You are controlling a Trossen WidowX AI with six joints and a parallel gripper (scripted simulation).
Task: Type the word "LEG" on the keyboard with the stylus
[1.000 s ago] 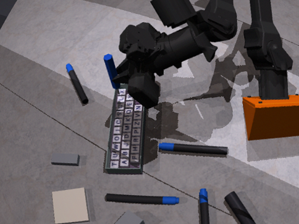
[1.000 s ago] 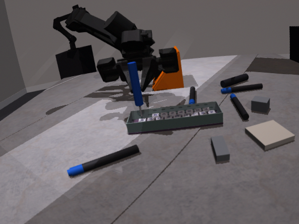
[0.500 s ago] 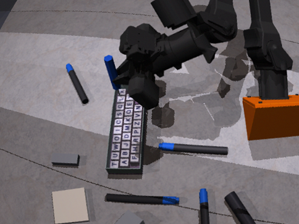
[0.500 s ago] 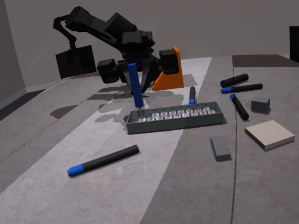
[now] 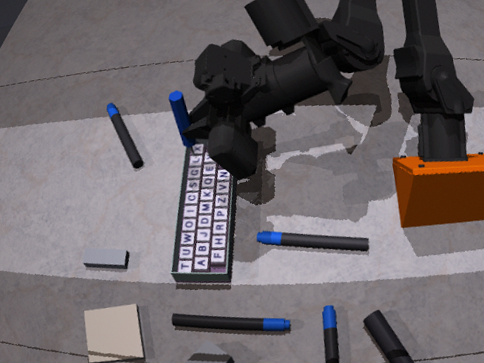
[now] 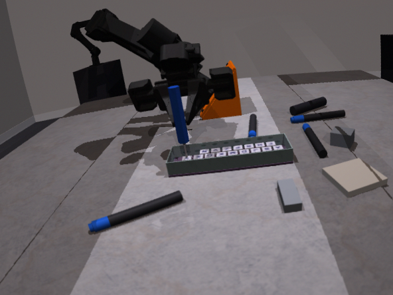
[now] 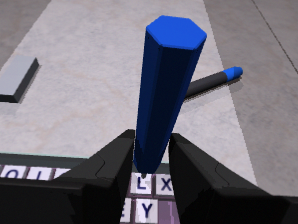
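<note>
Now: the stylus 2 cm below my gripper tip. From my gripper tip the other things lie so: beige pad 27 cm to the left, 8 cm below, 5 cm ahead.
</note>
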